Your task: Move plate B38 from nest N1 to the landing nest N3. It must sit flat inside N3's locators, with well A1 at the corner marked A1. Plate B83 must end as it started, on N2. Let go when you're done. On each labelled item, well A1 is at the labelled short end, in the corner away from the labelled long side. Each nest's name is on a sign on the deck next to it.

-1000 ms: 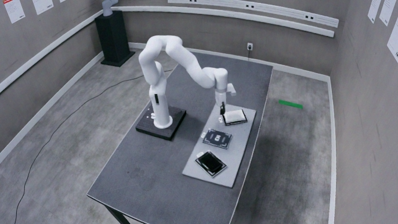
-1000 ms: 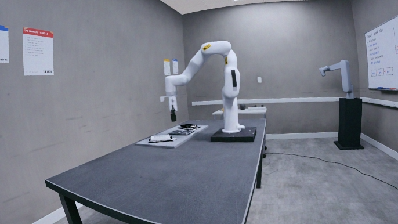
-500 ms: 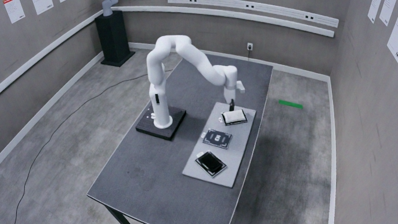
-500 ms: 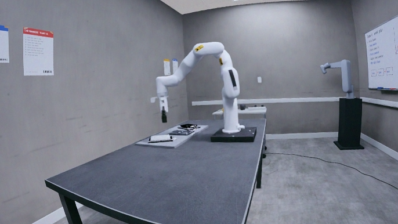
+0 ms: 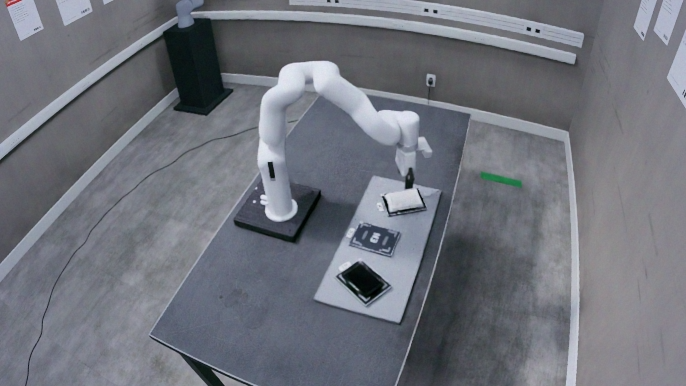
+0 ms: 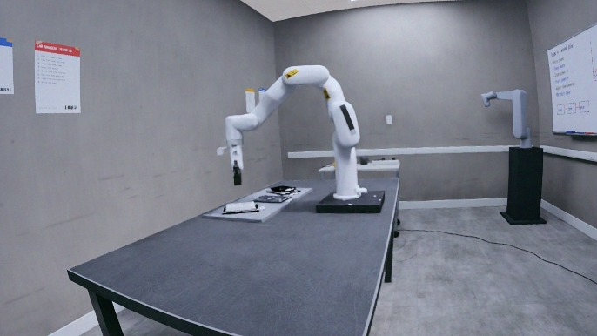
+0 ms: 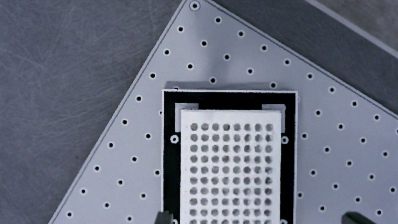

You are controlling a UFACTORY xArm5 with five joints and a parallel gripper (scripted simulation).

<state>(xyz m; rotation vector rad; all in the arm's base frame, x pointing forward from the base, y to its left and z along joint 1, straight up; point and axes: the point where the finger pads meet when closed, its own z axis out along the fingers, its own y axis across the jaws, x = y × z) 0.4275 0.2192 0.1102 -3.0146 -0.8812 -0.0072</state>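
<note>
My hand is 11 cm above the white plate. The rest, counted from my hand: dark-framed nest: 13 cm below; black plate: 2 cm behind, 41 cm to the right, 11 cm below.
</note>
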